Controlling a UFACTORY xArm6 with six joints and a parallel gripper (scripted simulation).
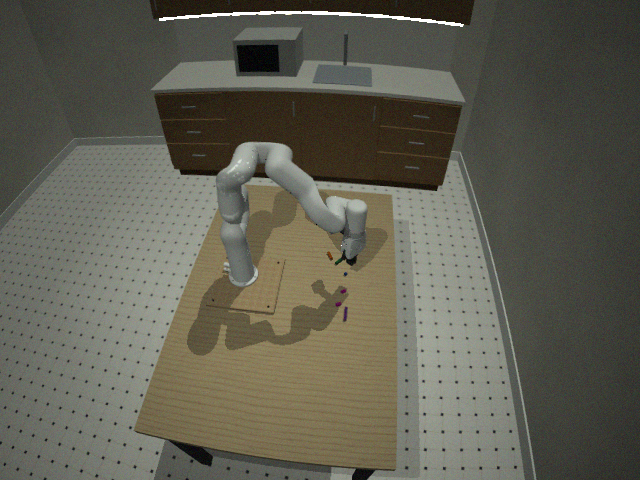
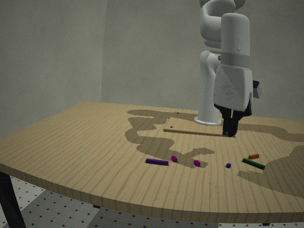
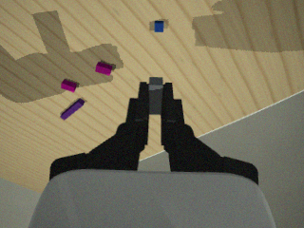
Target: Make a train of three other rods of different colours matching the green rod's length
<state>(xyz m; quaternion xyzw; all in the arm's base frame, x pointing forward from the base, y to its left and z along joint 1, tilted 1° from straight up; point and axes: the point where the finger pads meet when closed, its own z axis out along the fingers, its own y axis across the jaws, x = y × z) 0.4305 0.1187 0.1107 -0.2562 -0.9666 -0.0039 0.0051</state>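
Now: hand 120 mm above the blue rod, 20 mm past it and 10 mm to the right of it. Round my hand: grey rod (20 mm below); then green rod (120 mm below, 90 mm to the left, 50 mm behind); then orange rod (120 mm below, 110 mm behind, 90 mm to the left).
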